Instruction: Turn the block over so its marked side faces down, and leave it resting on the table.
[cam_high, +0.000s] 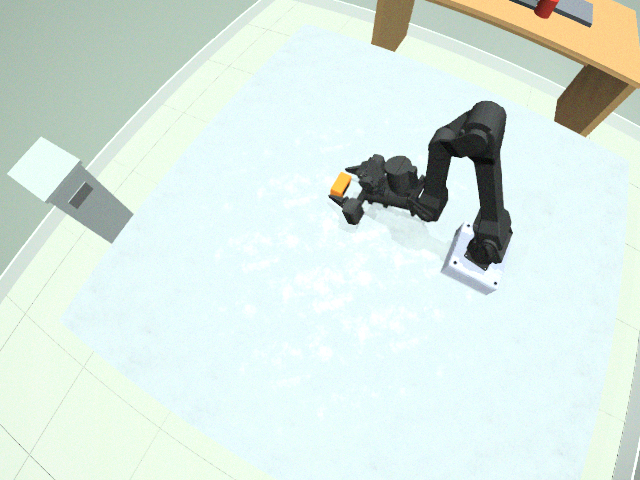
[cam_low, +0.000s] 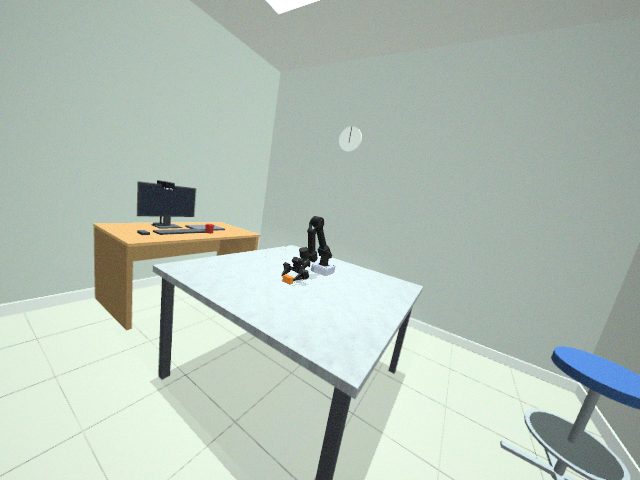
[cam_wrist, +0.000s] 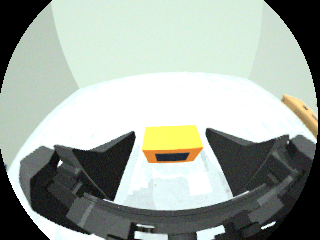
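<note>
Right now the orange block is 20 mm behind my gripper tip and 10 mm below it.
</note>
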